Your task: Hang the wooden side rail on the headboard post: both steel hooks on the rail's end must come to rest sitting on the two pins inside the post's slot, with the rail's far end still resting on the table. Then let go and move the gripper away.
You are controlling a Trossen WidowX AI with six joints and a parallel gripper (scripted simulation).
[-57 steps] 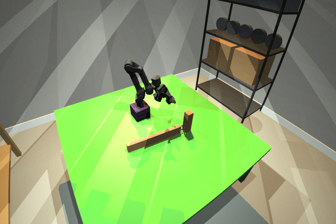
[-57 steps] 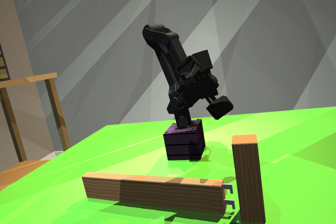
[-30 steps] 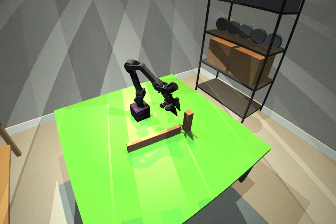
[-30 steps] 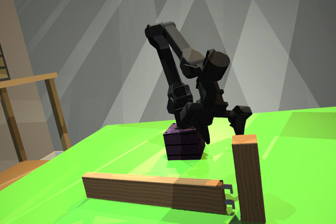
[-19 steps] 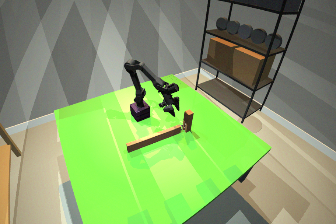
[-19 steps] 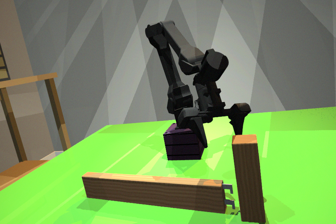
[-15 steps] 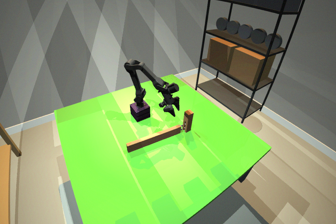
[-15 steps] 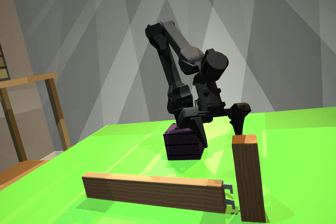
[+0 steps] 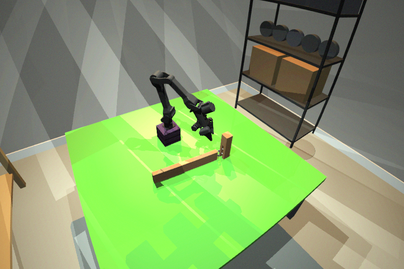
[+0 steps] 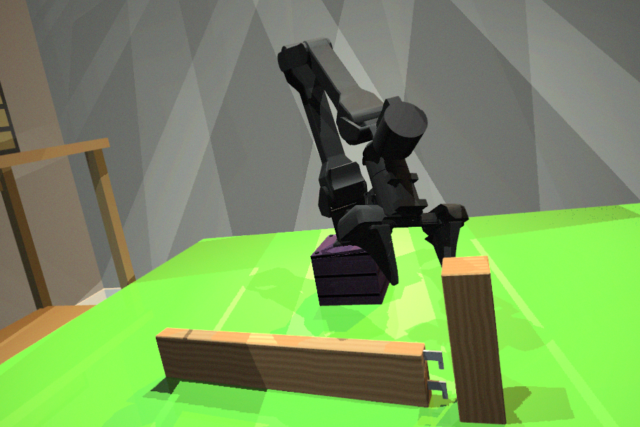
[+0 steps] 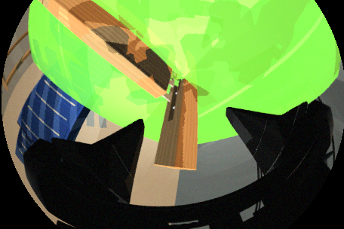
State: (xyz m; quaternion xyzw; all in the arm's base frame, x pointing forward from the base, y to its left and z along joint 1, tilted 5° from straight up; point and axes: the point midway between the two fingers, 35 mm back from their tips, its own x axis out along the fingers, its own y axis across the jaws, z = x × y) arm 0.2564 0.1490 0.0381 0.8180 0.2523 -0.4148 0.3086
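The headboard post is 7 cm ahead of my gripper tip, 5 cm to the left of it and 5 cm below it.
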